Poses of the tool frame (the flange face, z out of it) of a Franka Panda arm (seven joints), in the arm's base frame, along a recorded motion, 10 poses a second.
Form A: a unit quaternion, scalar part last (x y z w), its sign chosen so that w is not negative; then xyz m.
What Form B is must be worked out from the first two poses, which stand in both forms.
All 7 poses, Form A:
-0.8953 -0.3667 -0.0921 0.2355 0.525 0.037 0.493
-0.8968 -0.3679 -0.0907 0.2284 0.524 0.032 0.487
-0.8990 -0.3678 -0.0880 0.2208 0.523 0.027 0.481
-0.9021 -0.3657 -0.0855 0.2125 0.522 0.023 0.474
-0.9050 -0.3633 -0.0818 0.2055 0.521 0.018 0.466
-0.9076 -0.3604 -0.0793 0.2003 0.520 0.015 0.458
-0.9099 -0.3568 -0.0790 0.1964 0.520 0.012 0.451
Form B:
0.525 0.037 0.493 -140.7 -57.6 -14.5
0.524 0.032 0.487 -141.5 -58.0 -14.3
0.523 0.027 0.481 -142.4 -58.3 -13.9
0.522 0.023 0.474 -143.5 -58.2 -13.6
0.521 0.018 0.466 -144.5 -58.0 -13.1
0.520 0.015 0.458 -145.3 -57.7 -12.7
0.520 0.012 0.451 -146.0 -57.3 -12.7

